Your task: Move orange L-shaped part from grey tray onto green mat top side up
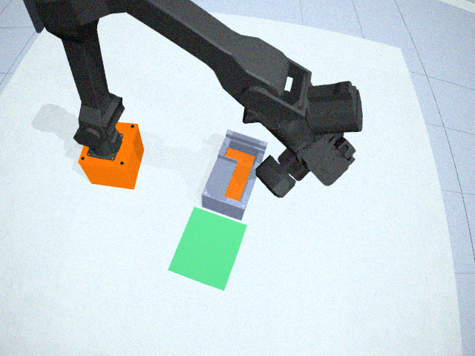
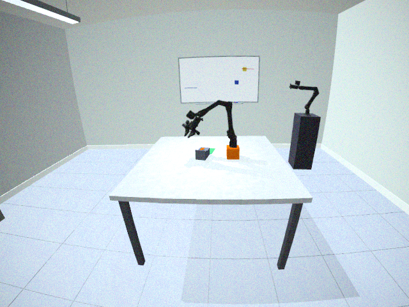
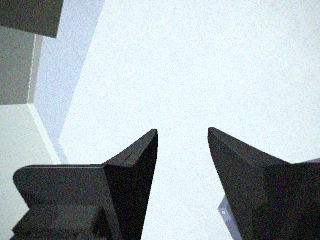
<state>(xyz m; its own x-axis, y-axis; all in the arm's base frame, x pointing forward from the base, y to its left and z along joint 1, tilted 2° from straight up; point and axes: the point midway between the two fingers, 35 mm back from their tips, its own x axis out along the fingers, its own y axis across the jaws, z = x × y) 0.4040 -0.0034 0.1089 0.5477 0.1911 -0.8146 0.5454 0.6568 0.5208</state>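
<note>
The orange l-shaped part is 150 mm behind my gripper tip, 20 mm to the left of it and 130 mm below it. Round my gripper tip: green mat: 170 mm behind, 140 mm to the right, 190 mm below.
</note>
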